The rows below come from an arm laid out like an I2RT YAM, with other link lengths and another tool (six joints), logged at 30 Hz.
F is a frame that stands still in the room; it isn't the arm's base.
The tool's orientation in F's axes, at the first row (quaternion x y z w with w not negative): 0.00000, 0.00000, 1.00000, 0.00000
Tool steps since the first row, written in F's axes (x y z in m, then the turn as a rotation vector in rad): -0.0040, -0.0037, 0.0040, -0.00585, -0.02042, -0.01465; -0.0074, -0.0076, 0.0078, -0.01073, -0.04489, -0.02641; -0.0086, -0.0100, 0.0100, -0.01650, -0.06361, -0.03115; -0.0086, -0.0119, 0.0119, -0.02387, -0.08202, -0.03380; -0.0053, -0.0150, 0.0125, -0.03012, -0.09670, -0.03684; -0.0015, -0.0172, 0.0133, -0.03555, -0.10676, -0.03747; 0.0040, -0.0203, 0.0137, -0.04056, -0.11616, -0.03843; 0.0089, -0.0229, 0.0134, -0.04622, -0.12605, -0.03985; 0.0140, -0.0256, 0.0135, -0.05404, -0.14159, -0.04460; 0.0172, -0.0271, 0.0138, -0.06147, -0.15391, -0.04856; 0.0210, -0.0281, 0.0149, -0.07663, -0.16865, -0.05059; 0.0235, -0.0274, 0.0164, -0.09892, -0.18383, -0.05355
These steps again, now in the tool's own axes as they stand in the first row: 0.0040, 0.0037, 0.0040, 0.00585, 0.02042, -0.01465; 0.0074, 0.0076, 0.0078, 0.01073, 0.04489, -0.02641; 0.0086, 0.0100, 0.0100, 0.01650, 0.06361, -0.03115; 0.0086, 0.0119, 0.0119, 0.02387, 0.08202, -0.03380; 0.0053, 0.0150, 0.0125, 0.03012, 0.09670, -0.03684; 0.0015, 0.0172, 0.0133, 0.03555, 0.10676, -0.03747; -0.0040, 0.0203, 0.0137, 0.04056, 0.11616, -0.03843; -0.0089, 0.0229, 0.0134, 0.04622, 0.12605, -0.03985; -0.0140, 0.0256, 0.0135, 0.05404, 0.14159, -0.04460; -0.0172, 0.0271, 0.0138, 0.06147, 0.15391, -0.04856; -0.0210, 0.0281, 0.0149, 0.07663, 0.16865, -0.05059; -0.0235, 0.0274, 0.0164, 0.09892, 0.18383, -0.05355
